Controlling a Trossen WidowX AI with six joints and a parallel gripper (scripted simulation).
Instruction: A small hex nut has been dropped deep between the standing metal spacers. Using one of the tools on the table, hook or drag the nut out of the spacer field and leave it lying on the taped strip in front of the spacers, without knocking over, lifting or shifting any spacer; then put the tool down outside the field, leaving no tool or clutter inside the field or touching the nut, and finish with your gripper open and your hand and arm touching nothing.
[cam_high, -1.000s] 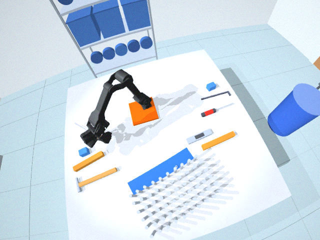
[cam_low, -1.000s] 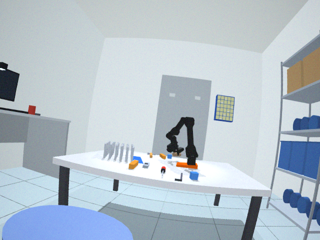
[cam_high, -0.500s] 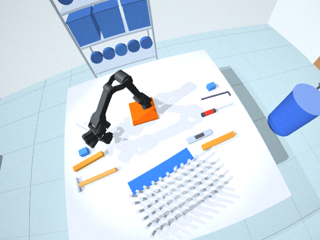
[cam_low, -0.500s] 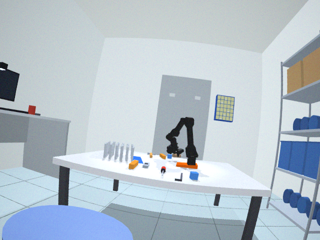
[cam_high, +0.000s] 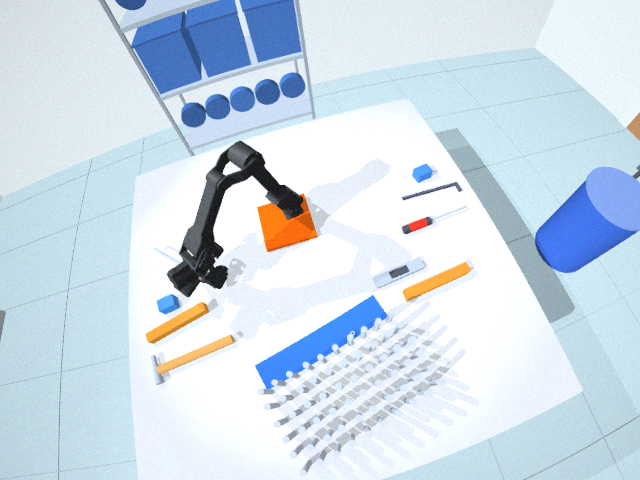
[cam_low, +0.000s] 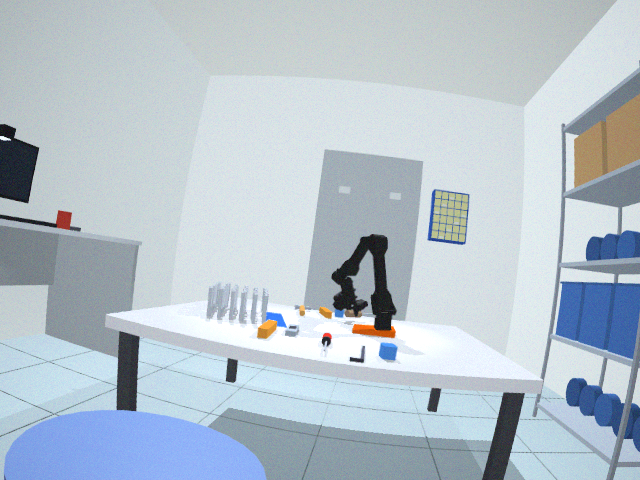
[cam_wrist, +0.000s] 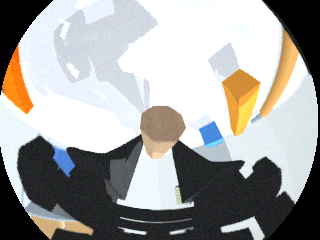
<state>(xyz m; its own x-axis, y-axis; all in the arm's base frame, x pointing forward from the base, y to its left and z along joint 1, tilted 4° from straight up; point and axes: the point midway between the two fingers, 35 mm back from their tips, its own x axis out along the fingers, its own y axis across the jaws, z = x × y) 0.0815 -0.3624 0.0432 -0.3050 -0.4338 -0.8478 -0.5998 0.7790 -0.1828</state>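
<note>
Now: the wooden-handled pick tool 8 cm behind my gripper tip and 6 cm to the right of it. From my gripper tip the other things lie so: hex nut 39 cm ahead, 36 cm to the left, 3 cm below; grey plate 57 cm to the left, 29 cm ahead, 2 cm below; blue taped strip 37 cm ahead, 28 cm to the left, 3 cm below.
</note>
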